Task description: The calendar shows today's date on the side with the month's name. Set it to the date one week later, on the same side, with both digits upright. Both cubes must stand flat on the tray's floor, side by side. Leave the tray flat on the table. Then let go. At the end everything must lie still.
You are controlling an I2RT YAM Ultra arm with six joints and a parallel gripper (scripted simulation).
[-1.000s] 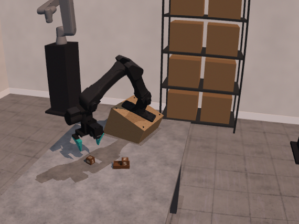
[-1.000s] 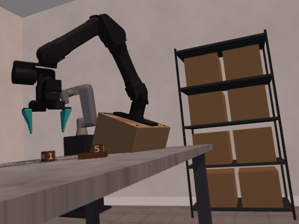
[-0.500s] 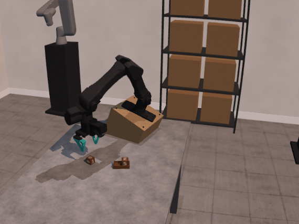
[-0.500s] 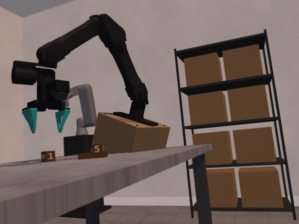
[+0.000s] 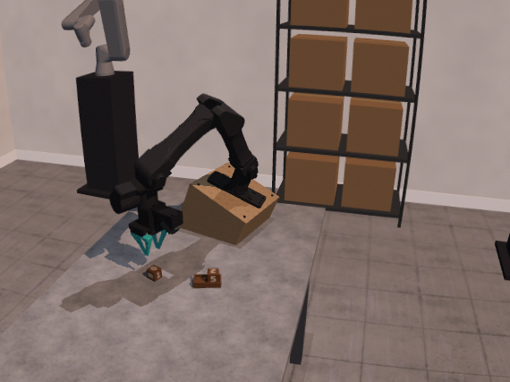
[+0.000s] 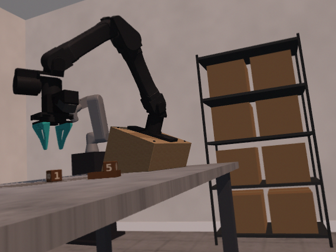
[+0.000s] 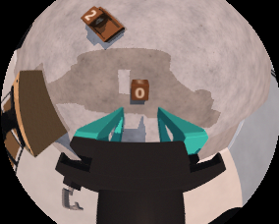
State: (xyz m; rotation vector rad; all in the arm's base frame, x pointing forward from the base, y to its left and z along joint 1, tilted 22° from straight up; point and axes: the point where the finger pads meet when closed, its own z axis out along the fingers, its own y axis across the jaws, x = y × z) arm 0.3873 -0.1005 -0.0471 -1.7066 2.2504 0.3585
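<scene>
Now: the brown cube 80 mm below my hand. Round my hand: brown calendar tray 150 mm to the left, 90 mm below, 30 mm behind.
</scene>
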